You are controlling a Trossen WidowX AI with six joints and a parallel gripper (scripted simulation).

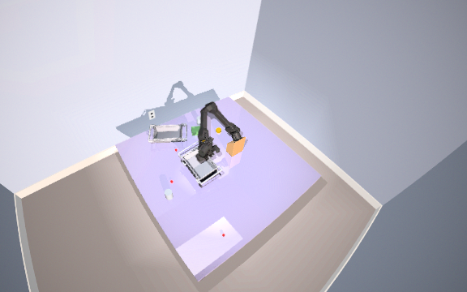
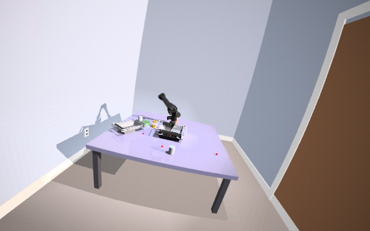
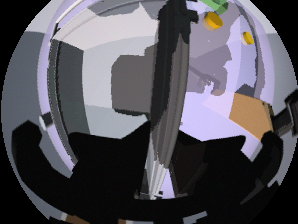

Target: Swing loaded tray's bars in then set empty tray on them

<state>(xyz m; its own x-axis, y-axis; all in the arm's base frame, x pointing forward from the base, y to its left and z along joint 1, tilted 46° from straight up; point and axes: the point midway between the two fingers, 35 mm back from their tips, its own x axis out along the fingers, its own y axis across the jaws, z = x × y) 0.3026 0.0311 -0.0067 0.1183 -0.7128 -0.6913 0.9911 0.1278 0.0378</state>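
My gripper tip is 70 mm short of the grey tray and 20 mm below it. From my gripper tip the other things lie so: green block 130 mm behind, 380 mm to the right, 80 mm below.
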